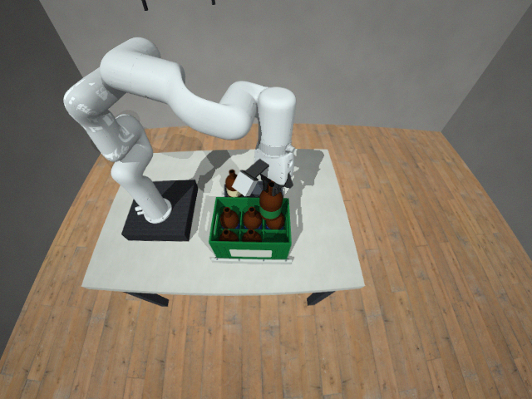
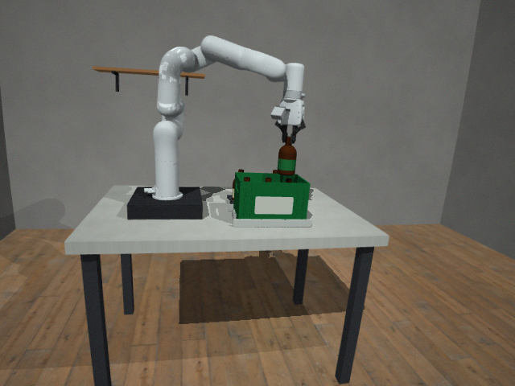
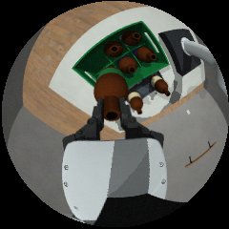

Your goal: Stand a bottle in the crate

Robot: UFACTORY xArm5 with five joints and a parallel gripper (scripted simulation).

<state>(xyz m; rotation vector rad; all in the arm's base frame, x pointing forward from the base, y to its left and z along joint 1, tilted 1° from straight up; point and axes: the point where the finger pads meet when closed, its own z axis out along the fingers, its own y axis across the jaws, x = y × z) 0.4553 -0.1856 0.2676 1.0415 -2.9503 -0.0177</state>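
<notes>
The brown bottle is 70 mm below my hand. Also, from my hand: green crate 250 mm below, 70 mm behind; then dark tray 320 mm below, 240 mm to the left, 20 mm behind.
</notes>
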